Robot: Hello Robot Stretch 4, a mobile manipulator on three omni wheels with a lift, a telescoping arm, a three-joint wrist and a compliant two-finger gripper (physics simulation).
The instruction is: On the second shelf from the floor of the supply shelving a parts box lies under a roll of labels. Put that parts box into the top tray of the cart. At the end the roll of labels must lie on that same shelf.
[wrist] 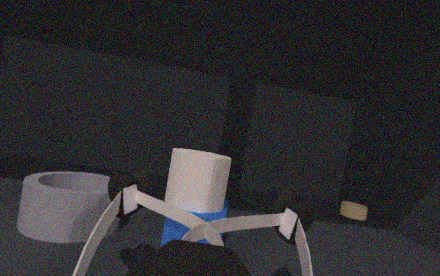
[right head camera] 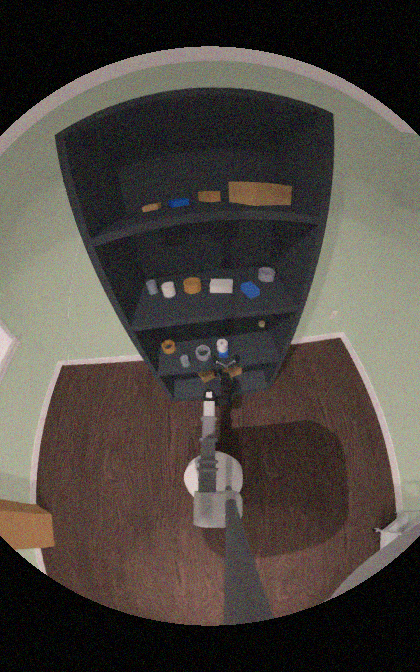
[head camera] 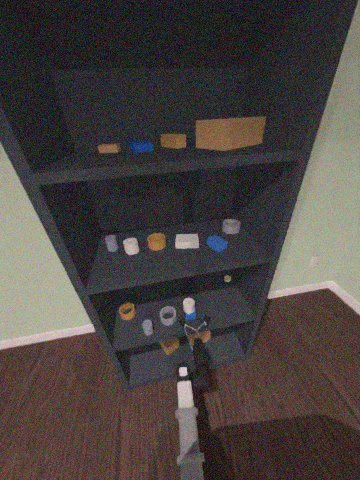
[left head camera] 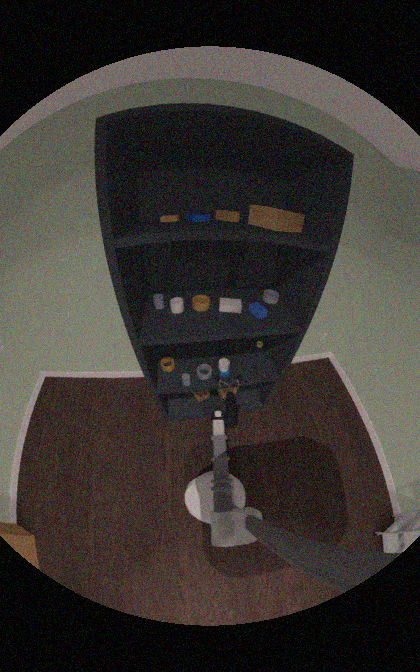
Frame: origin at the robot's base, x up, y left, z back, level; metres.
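Seen in the pictures: gripper, fingertip midpoint: (wrist: 211,194) (head camera: 193,316).
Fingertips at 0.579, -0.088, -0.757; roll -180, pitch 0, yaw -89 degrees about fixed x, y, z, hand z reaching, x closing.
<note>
A point is followed by its place in that frame, as x, y, z.
The blue parts box (head camera: 190,316) {0.536, -0.072, -0.789} (left head camera: 225,373) (right head camera: 223,354) (wrist: 173,229) {0.528, -0.056, -0.790} lies on the second shelf from the floor of the dark shelving (head camera: 175,168) {1.399, -0.030, -0.711} (left head camera: 225,240) (right head camera: 210,217). The white roll of labels (head camera: 188,304) {0.608, -0.065, -0.820} (left head camera: 224,364) (right head camera: 222,344) (wrist: 196,180) {0.580, -0.070, -0.801} stands upright on top of it. My gripper (head camera: 195,322) {0.579, -0.088, -0.757} (left head camera: 229,383) (right head camera: 226,361) (wrist: 211,194) {0.579, -0.088, -0.757} is open and empty, at the front of that shelf. In the wrist view the box and roll show between the spread fingertips, left of centre; the lower part of the box is hidden by the gripper. The cart cannot be made out.
On the same shelf, a grey ring (head camera: 168,316) {0.557, 0.047, -0.775} (wrist: 65,215) {0.533, 0.045, -0.767} stands left of the box, with a small grey cylinder (head camera: 147,327) {0.575, 0.174, -0.721} and an orange ring (head camera: 127,311) {0.558, 0.304, -0.838} further left. A small yellowish piece (head camera: 227,278) {0.517, -0.387, -1.088} (wrist: 354,210) {0.524, -0.376, -1.060} is at the back right. Cardboard boxes (head camera: 170,345) {0.052, 0.080, -0.892} sit on the bottom shelf.
</note>
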